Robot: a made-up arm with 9 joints. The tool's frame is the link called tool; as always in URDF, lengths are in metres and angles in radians.
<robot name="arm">
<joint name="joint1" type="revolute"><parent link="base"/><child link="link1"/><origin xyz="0.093 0.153 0.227"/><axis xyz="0 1 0"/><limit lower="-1.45" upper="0.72" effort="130" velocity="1.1"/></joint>
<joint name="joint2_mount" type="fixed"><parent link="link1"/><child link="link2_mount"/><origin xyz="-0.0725 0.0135 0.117"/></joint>
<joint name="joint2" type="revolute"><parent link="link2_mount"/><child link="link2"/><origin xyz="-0.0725 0.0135 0.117"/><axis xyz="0.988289 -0.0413 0.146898"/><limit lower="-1.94" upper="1.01" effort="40" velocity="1"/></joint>
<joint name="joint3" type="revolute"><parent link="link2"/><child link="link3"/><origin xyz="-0.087 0.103 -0.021"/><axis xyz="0 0 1"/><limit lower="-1.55" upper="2.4" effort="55" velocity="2.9"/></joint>
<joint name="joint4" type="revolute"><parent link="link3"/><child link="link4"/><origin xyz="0.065 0.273 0.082"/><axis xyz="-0.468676 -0.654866 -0.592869"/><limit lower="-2.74" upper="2.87" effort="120" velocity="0.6"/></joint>
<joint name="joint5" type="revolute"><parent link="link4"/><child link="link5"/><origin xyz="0.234 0.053 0.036"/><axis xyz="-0.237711 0.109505 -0.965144"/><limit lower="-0.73" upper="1.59" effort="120" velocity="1.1"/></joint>
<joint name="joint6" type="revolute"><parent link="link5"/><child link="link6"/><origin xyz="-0.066 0.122 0.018"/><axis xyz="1 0 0"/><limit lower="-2.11" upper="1.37" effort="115" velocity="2.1"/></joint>
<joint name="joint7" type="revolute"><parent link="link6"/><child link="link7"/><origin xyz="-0.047 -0.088 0.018"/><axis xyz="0 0 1"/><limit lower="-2.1" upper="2.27" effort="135" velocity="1.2"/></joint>
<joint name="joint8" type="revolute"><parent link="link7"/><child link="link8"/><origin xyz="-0.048 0.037 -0.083"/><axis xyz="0 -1 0"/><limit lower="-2.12" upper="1.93" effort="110" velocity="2.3"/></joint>
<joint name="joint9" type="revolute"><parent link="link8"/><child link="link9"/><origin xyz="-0.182 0.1 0.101"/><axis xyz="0 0 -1"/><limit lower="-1.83" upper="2.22" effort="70" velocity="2.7"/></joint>
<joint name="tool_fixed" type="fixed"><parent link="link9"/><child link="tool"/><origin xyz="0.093 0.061 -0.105" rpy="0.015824 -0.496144 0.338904"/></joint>
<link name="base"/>
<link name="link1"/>
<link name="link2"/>
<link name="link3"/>
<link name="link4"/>
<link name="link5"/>
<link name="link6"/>
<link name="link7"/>
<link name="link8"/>
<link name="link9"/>
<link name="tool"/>
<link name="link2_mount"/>
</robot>
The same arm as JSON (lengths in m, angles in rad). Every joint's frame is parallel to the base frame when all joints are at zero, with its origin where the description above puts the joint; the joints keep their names.
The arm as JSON. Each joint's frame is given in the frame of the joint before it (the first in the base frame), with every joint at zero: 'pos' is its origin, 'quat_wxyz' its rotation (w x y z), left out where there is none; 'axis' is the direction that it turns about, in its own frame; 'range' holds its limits. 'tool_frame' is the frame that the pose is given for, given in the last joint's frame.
{
  "length_unit": "m",
  "angle_unit": "rad",
  "joints": [
    {
      "joint": "joint1",
      "pos": [
        0.093,
        0.153,
        0.227
      ],
      "axis": "+y",
      "range": [
        -1.45,
        0.72
      ]
    },
    {
      "joint": "joint2",
      "pos": [
        -0.145,
        0.027,
        0.234
      ],
      "axis": [
        0.988289,
        -0.0413,
        0.146898
      ],
      "range": [
        -1.94,
        1.01
      ]
    },
    {
      "joint": "joint3",
      "pos": [
        -0.087,
        0.103,
        -0.021
      ],
      "axis": "+z",
      "range": [
        -1.55,
        2.4
      ]
    },
    {
      "joint": "joint4",
      "pos": [
        0.065,
        0.273,
        0.082
      ],
      "axis": [
        -0.468676,
        -0.654866,
        -0.592869
      ],
      "range": [
        -2.74,
        2.87
      ]
    },
    {
      "joint": "joint5",
      "pos": [
        0.234,
        0.053,
        0.036
      ],
      "axis": [
        -0.237711,
        0.109505,
        -0.965144
      ],
      "range": [
        -0.73,
        1.59
      ]
    },
    {
      "joint": "joint6",
      "pos": [
        -0.066,
        0.122,
        0.018
      ],
      "axis": "+x",
      "range": [
        -2.11,
        1.37
      ]
    },
    {
      "joint": "joint7",
      "pos": [
        -0.047,
        -0.088,
        0.018
      ],
      "axis": "+z",
      "range": [
        -2.1,
        2.27
      ]
    },
    {
      "joint": "joint8",
      "pos": [
        -0.048,
        0.037,
        -0.083
      ],
      "axis": "-y",
      "range": [
        -2.12,
        1.93
      ]
    },
    {
      "joint": "joint9",
      "pos": [
        -0.182,
        0.1,
        0.101
      ],
      "axis": "-z",
      "range": [
        -1.83,
        2.22
      ]
    }
  ],
  "tool_frame": {
    "pos": [
      0.093,
      0.061,
      -0.105
    ],
    "quat_wxyz": [
      0.955146,
      0.048966,
      -0.240718,
      0.165389
    ]
  }
}

